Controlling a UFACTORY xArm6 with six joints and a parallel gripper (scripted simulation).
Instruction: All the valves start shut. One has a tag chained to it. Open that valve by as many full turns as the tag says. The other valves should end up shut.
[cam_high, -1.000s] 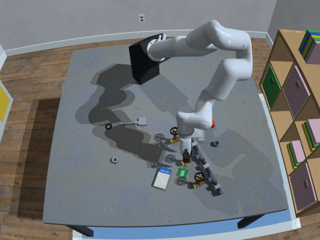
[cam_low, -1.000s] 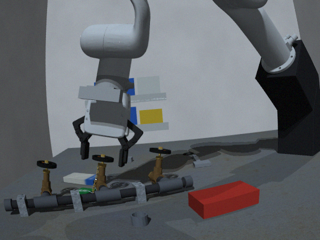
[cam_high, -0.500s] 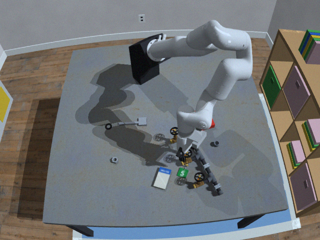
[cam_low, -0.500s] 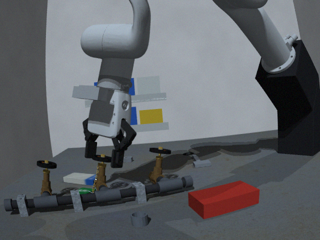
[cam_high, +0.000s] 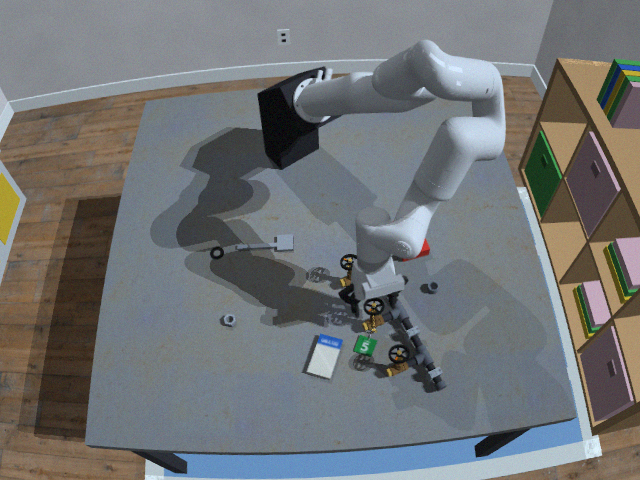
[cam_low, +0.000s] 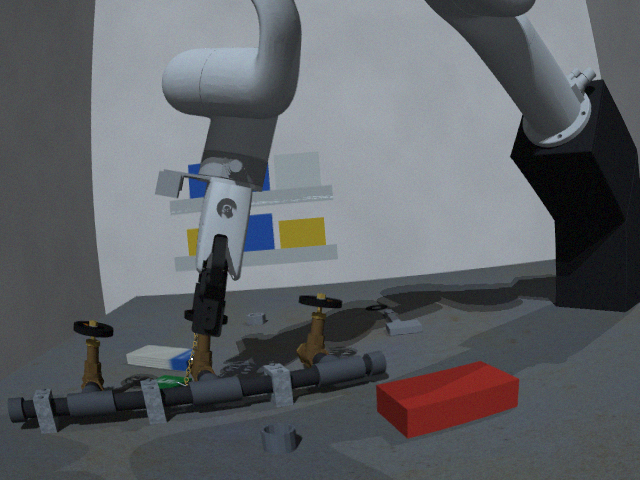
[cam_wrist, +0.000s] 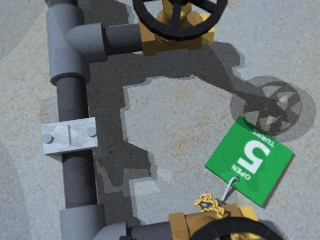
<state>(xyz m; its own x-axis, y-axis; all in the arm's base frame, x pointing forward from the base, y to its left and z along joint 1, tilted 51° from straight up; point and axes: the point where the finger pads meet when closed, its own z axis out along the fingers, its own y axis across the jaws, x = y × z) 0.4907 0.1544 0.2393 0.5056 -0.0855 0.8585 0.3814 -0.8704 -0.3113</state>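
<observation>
The green tag is 6 cm ahead of my hand and 9 cm below it. From my hand the other things lie so: notepad (13 cm ahead, 9 cm to the right, 8 cm below); then grey flat tool (16 cm behind, 32 cm to the right, 8 cm below); then red block (27 cm behind, 5 cm to the left, 7 cm below).
</observation>
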